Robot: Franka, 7 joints.
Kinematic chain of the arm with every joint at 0, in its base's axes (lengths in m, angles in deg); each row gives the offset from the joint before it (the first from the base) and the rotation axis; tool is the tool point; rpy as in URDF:
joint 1: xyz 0 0 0.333 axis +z
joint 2: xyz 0 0 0 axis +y
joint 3: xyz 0 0 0.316 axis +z
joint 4: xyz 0.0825 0 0 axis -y
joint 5: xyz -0.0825 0 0.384 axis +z
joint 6: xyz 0 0 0 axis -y
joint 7: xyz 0.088 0 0 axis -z
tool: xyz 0 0 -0.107 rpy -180 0 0
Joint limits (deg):
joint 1: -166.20..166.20
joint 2: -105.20..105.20
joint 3: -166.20..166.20
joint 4: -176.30..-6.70
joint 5: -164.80..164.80
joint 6: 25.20..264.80
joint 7: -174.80..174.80
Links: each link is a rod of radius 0.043 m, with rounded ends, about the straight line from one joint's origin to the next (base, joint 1, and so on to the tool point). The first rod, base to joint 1, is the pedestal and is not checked.
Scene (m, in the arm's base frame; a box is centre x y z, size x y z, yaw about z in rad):
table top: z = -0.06
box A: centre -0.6 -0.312 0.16 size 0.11 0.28 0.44 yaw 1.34
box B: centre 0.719 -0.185 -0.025 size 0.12 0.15 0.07 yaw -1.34
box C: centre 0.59 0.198 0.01 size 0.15 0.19 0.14 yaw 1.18
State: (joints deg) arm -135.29 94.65 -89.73 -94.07 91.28 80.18 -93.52
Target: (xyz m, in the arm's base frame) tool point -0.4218 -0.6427 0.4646
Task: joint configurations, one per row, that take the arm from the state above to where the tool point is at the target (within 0.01 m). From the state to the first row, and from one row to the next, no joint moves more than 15 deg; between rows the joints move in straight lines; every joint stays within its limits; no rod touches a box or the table.
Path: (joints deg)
1: -135.48 91.34 -97.21 -81.04 85.29 70.89 -97.16
2: -135.67 88.03 -104.68 -68.01 79.30 61.61 -100.80
3: -135.86 84.72 -112.16 -54.98 73.31 52.32 -104.45
4: -136.05 81.41 -119.63 -41.95 67.32 43.03 -108.09
5: -124.19 79.84 -114.77 -46.18 75.82 53.54 -104.45
6: -112.33 78.27 -109.91 -50.41 84.32 64.05 -100.80
7: -100.47 76.70 -105.05 -54.65 92.82 74.56 -97.16
8: -88.60 75.12 -100.19 -58.88 101.32 85.07 -93.52

